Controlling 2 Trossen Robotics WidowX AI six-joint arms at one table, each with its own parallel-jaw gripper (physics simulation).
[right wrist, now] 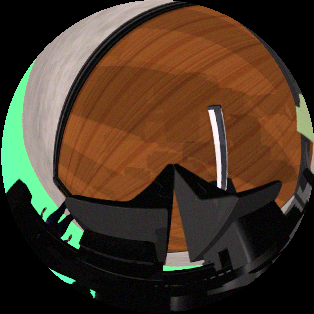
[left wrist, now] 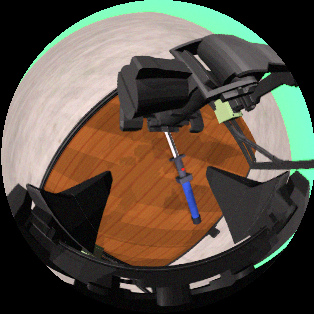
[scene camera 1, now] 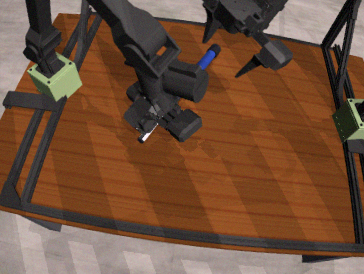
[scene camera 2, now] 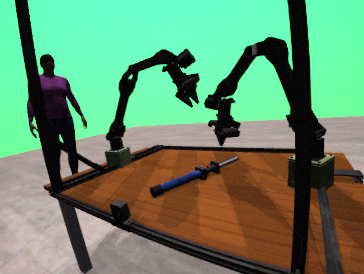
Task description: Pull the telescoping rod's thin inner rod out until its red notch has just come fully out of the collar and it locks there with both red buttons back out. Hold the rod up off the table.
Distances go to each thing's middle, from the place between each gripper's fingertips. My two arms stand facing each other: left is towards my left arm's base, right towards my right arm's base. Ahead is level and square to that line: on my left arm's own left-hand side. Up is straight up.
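Scene:
My right gripper is now 60 mm above the thin silver inner rod (right wrist: 215, 113), 170 mm past it and 20 mm to the right of it. The telescoping rod (scene camera 2: 200, 172) is 20 mm to the left of my right hand, 180 mm behind it and 60 mm below it. Going by its middle, the thin silver inner rod is nearer to my right gripper than to my left gripper.
My left gripper is now 260 mm above the thin silver inner rod, 120 mm past it and 70 mm to the left of it. The telescoping rod is 260 mm below my left hand, 130 mm behind it and 60 mm to the right of it. By its middle, the telescoping rod is nearer to my right gripper than to my left gripper.

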